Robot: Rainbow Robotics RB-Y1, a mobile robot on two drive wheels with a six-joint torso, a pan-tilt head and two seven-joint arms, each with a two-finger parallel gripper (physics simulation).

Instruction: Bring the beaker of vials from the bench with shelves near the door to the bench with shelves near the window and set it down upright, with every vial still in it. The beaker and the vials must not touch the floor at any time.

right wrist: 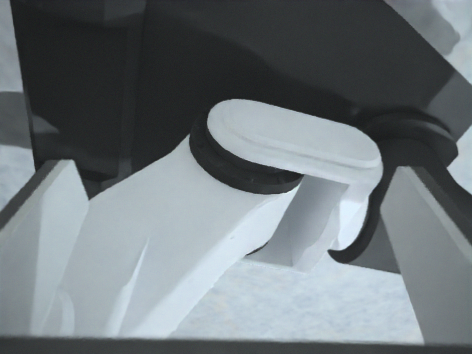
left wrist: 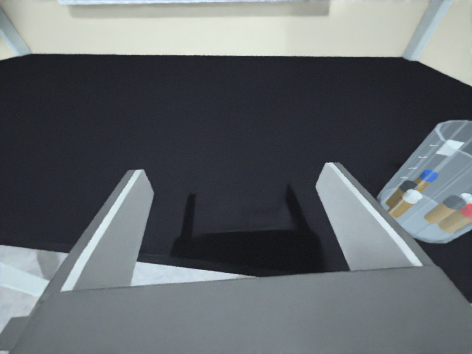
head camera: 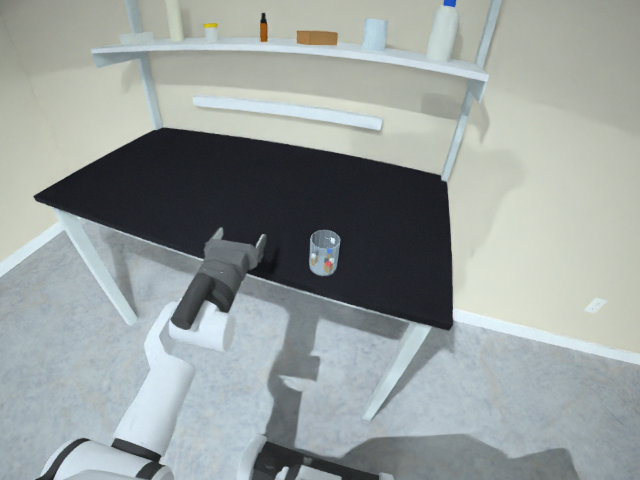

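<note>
A clear glass beaker (head camera: pixel 324 253) (left wrist: pixel 435 185) holds several small amber vials with coloured caps. It stands upright on the black bench top (head camera: pixel 248 180) (left wrist: pixel 225 110), near the front edge and right of the bench's middle in the head view. My left gripper (head camera: pixel 241 235) (left wrist: pixel 236 178) is open and empty. It is above the bench's front edge, to the left of the beaker and apart from it. In the left wrist view the beaker lies beyond the right-hand finger, cut by the picture's edge. My right gripper (right wrist: pixel 235 184) is open, with parts of the robot's own body showing behind its fingers.
A shelf (head camera: pixel 248 47) above the bench carries a white bottle with a blue cap (head camera: pixel 443 32), a light blue container (head camera: pixel 374 35), a brown box (head camera: pixel 316 37), an amber bottle (head camera: pixel 263 29) and a yellow-lidded jar (head camera: pixel 210 32). A white rail (head camera: pixel 284 109) is on the wall.
</note>
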